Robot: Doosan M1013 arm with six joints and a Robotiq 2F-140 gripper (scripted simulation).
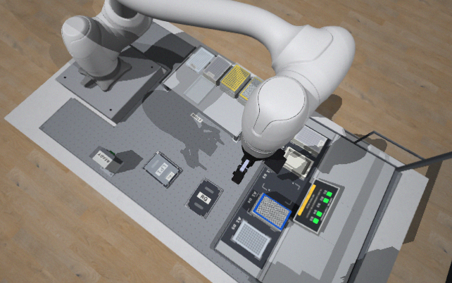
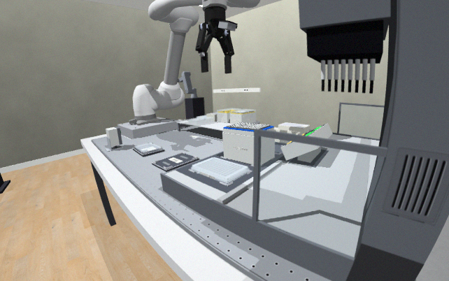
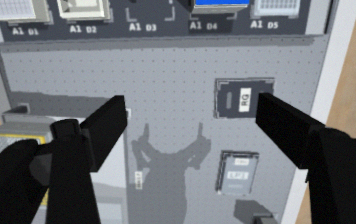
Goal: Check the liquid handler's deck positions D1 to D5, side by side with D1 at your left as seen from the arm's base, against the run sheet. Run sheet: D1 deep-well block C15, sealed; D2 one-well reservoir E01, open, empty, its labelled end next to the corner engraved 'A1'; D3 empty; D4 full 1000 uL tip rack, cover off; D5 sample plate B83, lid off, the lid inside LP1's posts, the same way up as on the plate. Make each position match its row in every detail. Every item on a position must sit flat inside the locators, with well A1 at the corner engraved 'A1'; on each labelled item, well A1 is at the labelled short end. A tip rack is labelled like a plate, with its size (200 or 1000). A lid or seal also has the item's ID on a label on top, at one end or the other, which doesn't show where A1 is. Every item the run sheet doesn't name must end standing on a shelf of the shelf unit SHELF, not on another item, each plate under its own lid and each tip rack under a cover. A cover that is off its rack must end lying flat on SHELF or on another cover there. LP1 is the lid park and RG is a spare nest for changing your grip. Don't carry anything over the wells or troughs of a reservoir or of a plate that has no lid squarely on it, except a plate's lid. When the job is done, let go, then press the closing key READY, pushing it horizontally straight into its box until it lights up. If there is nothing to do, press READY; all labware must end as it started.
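My gripper is now 220 mm above the blue-rimmed tip rack, 170 mm short of it and 50 mm to the left of it. Round my hand: deep-well block: 320 mm to the left, 260 mm below, 140 mm ahead; then cream reservoir: 280 mm below, 200 mm to the left, 150 mm ahead; then shelf: 340 mm behind, 280 mm to the left, 270 mm below.
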